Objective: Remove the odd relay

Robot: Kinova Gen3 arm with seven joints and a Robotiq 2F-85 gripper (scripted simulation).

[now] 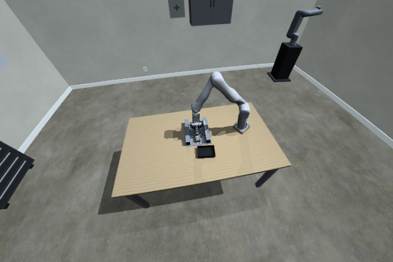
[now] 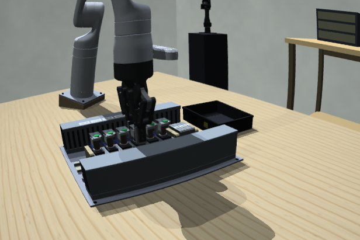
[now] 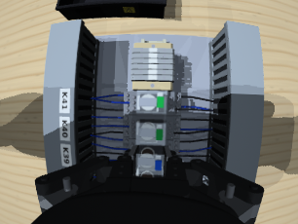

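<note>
The relay lies 1 cm below my hand. From my hand the other things lie so: black parts tray: 25 cm to the left, 8 cm behind, 4 cm below.
</note>
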